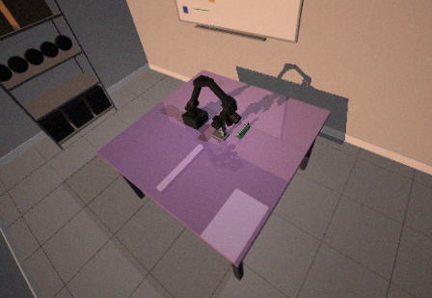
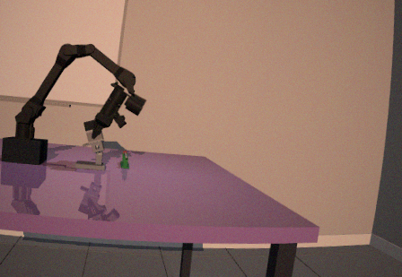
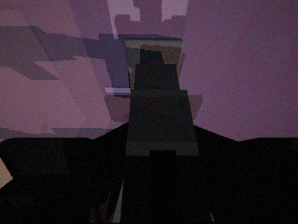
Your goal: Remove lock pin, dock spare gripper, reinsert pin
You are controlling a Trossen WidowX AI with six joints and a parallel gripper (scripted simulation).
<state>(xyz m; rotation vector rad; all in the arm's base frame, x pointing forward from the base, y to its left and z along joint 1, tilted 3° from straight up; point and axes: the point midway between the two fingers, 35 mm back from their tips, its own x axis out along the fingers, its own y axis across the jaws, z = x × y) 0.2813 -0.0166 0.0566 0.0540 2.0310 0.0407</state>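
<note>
The spare gripper is 10 mm above my gripper tip. The rest, counted from my gripper tip: green rest: 130 mm ahead, 110 mm to the left, 90 mm below; grey mount: 10 mm ahead, 60 mm below.
</note>
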